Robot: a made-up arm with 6 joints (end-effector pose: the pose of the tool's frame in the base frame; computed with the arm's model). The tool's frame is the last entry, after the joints.
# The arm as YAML. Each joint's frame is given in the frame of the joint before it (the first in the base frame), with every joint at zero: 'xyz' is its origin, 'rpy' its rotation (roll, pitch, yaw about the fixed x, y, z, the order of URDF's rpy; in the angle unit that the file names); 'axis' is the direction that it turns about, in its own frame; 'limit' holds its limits. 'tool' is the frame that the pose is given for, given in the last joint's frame.
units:
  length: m
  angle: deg
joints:
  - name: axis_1
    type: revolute
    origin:
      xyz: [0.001, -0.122, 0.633]
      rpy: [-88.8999, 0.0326, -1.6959]
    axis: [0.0, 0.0, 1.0]
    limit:
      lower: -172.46
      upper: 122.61
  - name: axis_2
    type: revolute
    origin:
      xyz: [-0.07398, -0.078, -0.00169]
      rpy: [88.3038, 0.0, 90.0]
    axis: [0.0, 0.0, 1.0]
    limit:
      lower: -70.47
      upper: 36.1
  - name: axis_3
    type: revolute
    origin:
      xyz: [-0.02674, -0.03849, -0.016]
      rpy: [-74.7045, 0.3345, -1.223]
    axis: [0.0, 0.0, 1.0]
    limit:
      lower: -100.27
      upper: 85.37
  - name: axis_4
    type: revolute
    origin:
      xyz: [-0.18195, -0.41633, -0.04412]
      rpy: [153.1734, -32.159, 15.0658]
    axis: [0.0, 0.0, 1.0]
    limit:
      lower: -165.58
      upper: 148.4
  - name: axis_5
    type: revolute
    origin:
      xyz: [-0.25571, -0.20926, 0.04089]
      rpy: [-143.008, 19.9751, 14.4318]
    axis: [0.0, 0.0, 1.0]
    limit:
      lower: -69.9
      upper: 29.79
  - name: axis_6
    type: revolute
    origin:
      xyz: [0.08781, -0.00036, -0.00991]
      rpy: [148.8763, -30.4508, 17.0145]
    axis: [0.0, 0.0, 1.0]
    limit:
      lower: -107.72
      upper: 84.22
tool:
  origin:
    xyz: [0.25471, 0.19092, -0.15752]
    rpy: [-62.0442, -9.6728, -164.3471]
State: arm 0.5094 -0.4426 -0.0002 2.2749 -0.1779 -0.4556
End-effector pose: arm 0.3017 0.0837 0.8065 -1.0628 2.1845 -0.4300
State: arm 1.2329 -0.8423 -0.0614 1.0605 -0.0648 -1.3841
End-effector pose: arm 0.0761 0.1155 0.6903 1.5223 -0.4020 -0.2219
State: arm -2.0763 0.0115 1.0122 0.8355 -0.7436 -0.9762
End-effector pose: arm -0.1876 -0.1603 0.9418 -1.3130 1.7933 -0.3018
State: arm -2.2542 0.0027 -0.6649 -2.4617 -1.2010 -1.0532
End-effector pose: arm -0.3960 -0.0786 0.4036 0.3826 -2.1939 0.9290
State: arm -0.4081 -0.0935 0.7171 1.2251 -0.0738 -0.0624
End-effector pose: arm 0.1897 -0.2338 1.0261 -0.9711 2.3293 0.8467
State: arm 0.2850 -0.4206 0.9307 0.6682 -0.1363 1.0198
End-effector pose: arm 0.4627 -0.5649 0.8291 -0.6845 -2.8143 -0.9121
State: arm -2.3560 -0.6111 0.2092 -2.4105 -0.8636 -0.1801
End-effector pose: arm -0.2398 -0.0408 0.8561 0.7080 -2.4558 0.0316
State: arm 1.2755 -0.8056 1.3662 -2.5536 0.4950 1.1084
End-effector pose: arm -0.2509 -0.3303 0.5702 -1.1369 2.1102 -0.2241
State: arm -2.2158 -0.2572 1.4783 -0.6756 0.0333 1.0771
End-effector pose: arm 0.2260 -0.5311 1.2003 -1.0192 2.3799 1.5083
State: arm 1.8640 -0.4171 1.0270 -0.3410 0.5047 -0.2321
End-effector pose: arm -0.0053 -0.2057 0.0485 -1.2052 0.8445 -1.6890
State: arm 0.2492 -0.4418 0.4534 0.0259 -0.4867 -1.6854
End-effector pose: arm 0.2003 -0.0725 0.9845 1.3075 -0.3515 -0.6995
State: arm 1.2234 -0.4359 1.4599 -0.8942 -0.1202 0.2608
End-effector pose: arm -0.2781 -0.3504 0.1574 -1.0428 0.5703 -1.1690
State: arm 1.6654 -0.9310 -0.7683 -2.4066 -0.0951 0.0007
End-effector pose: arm 0.1732 0.3131 0.4930 -0.4014 0.8989 0.1048
